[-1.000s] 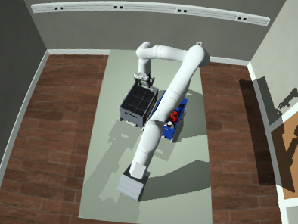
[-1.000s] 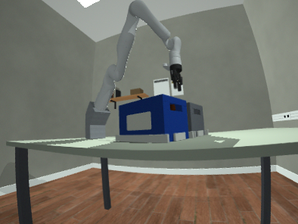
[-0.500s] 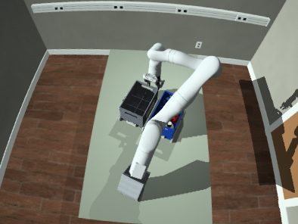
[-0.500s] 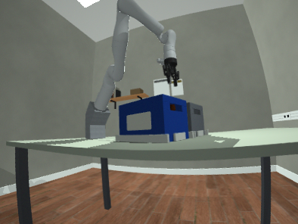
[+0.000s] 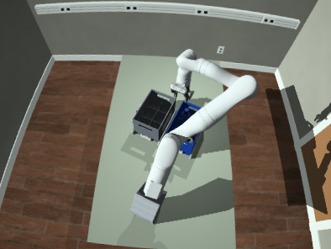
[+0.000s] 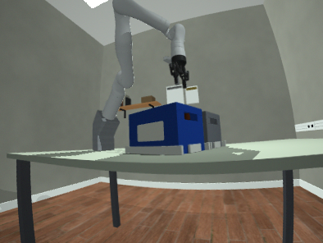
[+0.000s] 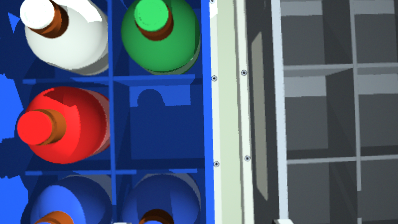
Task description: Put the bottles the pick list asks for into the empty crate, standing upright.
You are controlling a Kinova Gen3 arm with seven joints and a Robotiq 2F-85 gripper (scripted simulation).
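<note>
Right now the white bottle is 170 mm behind my hand, 80 mm to the right of it and 230 mm below it. The rest, counted from my hand: green-capped bottle (140 mm behind, 10 mm to the left, 230 mm below); red-capped bottle (80 mm behind, 110 mm to the right, 230 mm below); blue crate (70 mm behind, 70 mm to the right, 230 mm below).
</note>
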